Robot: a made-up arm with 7 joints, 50 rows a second.
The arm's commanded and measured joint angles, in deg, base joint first. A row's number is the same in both.
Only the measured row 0 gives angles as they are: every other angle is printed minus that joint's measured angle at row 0.
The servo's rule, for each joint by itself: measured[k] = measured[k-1] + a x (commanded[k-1-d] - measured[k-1]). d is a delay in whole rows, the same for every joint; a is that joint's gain. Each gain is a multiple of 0.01, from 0.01 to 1. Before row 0 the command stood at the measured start. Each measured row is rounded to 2 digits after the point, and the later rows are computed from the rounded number. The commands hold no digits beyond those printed.
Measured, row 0: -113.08 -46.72 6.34 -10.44 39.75 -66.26 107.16
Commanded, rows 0 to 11: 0.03 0.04 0.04 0.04 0.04 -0.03 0.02; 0.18 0.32 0.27 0.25 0.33 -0.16 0.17; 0.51 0.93 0.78 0.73 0.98 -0.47 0.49; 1.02 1.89 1.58 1.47 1.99 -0.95 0.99; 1.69 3.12 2.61 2.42 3.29 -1.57 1.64; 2.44 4.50 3.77 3.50 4.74 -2.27 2.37; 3.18 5.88 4.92 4.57 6.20 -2.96 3.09; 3.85 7.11 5.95 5.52 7.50 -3.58 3.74; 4.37 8.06 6.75 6.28 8.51 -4.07 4.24; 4.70 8.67 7.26 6.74 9.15 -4.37 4.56; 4.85 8.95 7.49 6.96 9.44 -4.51 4.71; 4.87 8.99 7.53 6.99 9.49 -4.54 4.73
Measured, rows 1 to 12: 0.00 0.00 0.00 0.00 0.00 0.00 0.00; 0.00 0.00 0.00 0.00 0.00 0.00 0.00; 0.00 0.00 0.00 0.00 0.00 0.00 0.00; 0.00 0.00 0.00 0.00 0.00 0.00 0.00; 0.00 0.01 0.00 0.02 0.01 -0.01 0.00; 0.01 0.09 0.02 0.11 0.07 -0.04 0.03; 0.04 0.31 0.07 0.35 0.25 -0.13 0.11; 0.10 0.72 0.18 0.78 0.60 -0.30 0.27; 0.20 1.34 0.35 1.40 1.14 -0.57 0.52; 0.33 2.16 0.59 2.20 1.86 -0.93 0.85; 0.50 3.13 0.89 3.10 2.73 -1.36 1.25; 0.70 4.16 1.24 4.02 3.68 -1.83 1.70
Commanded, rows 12 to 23: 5.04 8.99 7.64 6.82 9.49 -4.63 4.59; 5.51 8.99 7.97 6.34 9.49 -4.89 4.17; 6.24 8.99 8.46 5.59 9.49 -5.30 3.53; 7.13 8.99 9.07 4.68 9.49 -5.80 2.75; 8.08 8.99 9.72 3.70 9.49 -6.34 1.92; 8.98 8.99 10.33 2.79 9.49 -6.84 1.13; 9.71 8.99 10.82 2.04 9.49 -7.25 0.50; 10.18 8.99 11.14 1.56 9.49 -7.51 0.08; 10.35 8.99 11.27 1.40 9.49 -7.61 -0.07; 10.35 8.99 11.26 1.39 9.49 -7.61 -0.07; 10.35 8.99 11.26 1.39 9.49 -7.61 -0.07; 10.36 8.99 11.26 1.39 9.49 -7.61 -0.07
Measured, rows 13 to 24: 0.92 5.17 1.63 4.88 4.65 -2.30 2.16; 1.15 6.08 2.02 5.59 5.55 -2.73 2.59; 1.37 6.83 2.40 6.11 6.33 -3.10 2.97; 1.58 7.39 2.76 6.44 6.96 -3.40 3.29; 1.79 7.81 3.10 6.58 7.47 -3.66 3.52; 2.01 8.12 3.44 6.49 7.87 -3.92 3.64; 2.26 8.35 3.79 6.15 8.19 -4.21 3.62; 2.55 8.52 4.16 5.59 8.45 -4.54 3.46; 2.88 8.64 4.55 4.87 8.66 -4.92 3.18; 3.25 8.73 4.95 4.08 8.83 -5.32 2.81; 3.64 8.80 5.36 3.30 8.96 -5.73 2.39; 4.03 8.85 5.76 2.64 9.07 -6.10 1.97
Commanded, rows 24 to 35: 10.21 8.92 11.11 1.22 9.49 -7.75 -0.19; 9.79 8.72 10.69 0.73 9.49 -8.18 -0.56; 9.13 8.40 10.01 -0.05 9.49 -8.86 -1.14; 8.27 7.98 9.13 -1.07 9.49 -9.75 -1.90; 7.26 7.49 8.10 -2.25 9.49 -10.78 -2.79; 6.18 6.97 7.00 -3.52 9.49 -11.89 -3.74; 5.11 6.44 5.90 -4.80 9.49 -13.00 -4.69; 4.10 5.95 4.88 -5.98 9.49 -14.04 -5.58; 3.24 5.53 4.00 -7.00 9.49 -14.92 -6.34; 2.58 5.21 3.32 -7.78 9.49 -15.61 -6.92; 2.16 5.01 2.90 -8.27 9.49 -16.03 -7.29; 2.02 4.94 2.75 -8.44 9.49 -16.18 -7.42
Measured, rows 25 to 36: 4.41 8.89 6.15 2.17 9.15 -6.42 1.60; 4.77 8.92 6.51 1.87 9.22 -6.67 1.30; 5.10 8.94 6.84 1.69 9.27 -6.87 1.05; 5.42 8.95 7.15 1.58 9.31 -7.03 0.85; 5.71 8.94 7.43 1.44 9.35 -7.18 0.66; 5.95 8.88 7.66 1.17 9.38 -7.39 0.44; 6.14 8.76 7.82 0.71 9.40 -7.70 0.16; 6.27 8.56 7.91 0.03 9.42 -8.13 -0.21; 6.33 8.28 7.92 -0.84 9.43 -8.69 -0.67; 6.32 7.94 7.86 -1.86 9.44 -9.36 -1.22; 6.25 7.55 7.72 -2.98 9.45 -10.12 -1.84; 6.12 7.13 7.52 -4.12 9.46 -10.94 -2.51
